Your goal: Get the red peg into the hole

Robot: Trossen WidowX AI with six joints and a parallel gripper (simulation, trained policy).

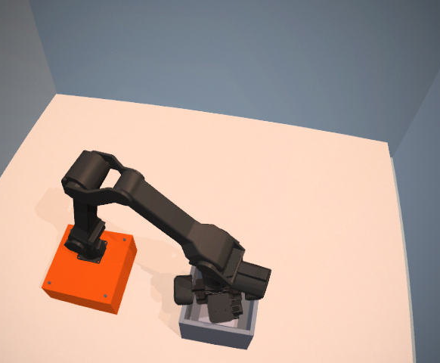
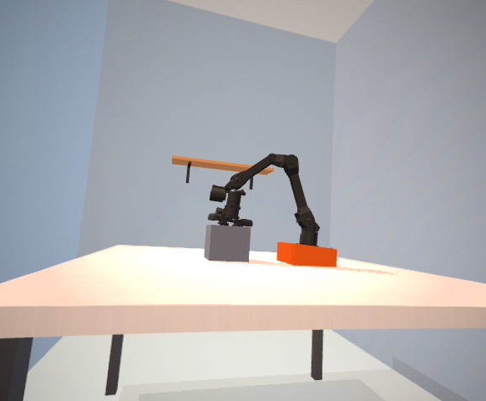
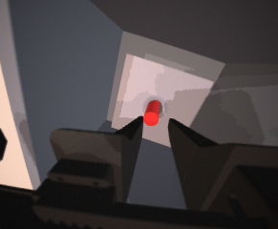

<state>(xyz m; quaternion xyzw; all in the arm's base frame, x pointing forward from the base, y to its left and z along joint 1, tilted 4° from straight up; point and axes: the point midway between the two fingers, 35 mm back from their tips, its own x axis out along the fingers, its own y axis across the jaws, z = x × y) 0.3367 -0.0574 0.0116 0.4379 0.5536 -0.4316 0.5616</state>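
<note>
The red peg lies 1 cm ahead of my gripper tip, 1 cm to the right of it and 3 cm below it.
</note>
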